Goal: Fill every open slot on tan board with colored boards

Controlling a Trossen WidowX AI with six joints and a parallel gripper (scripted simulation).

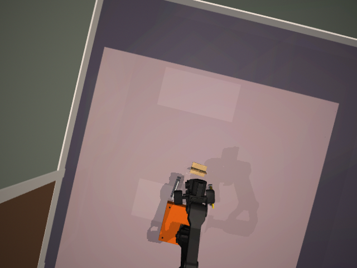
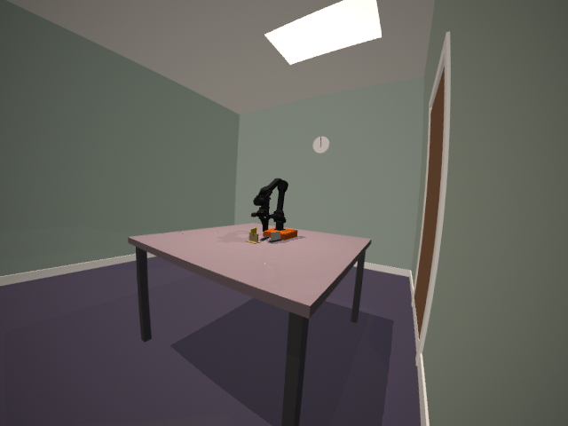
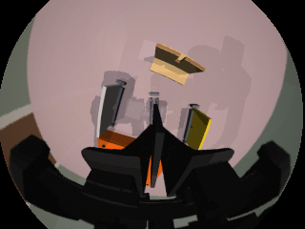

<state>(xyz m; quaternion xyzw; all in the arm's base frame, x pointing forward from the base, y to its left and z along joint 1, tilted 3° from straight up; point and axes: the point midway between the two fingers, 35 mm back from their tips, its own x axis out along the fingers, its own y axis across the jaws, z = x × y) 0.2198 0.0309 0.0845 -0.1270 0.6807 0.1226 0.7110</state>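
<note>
Right now my gripper tip is 10 cm short of the tan board and 7 cm above it. From my gripper tip the other things lie so: yellow board: 11 cm to the right, 6 cm below, 1 cm behind.
</note>
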